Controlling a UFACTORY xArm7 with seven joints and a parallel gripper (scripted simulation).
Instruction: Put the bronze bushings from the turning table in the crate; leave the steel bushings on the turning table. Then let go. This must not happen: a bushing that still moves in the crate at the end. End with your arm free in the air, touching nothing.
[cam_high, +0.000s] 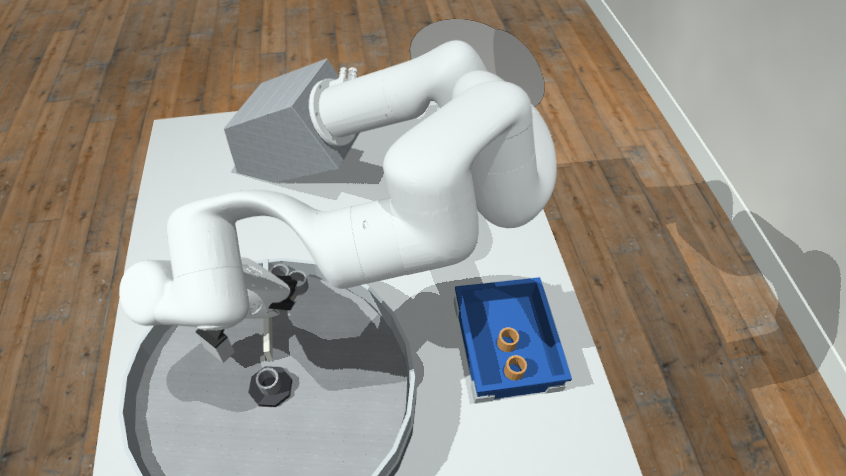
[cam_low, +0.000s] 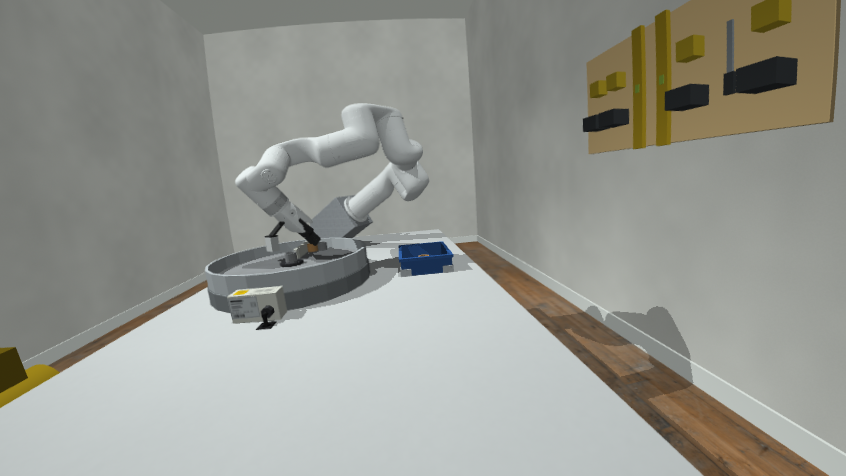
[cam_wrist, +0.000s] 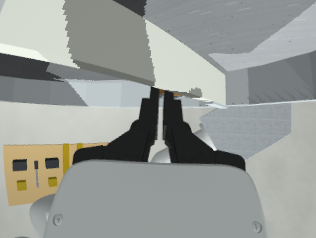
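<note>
Now: the blue crate 20 mm ahead of my hand, 360 mm to the left of it and 70 mm below it. Round my hand: turning table: 150 mm ahead, 50 mm below.
</note>
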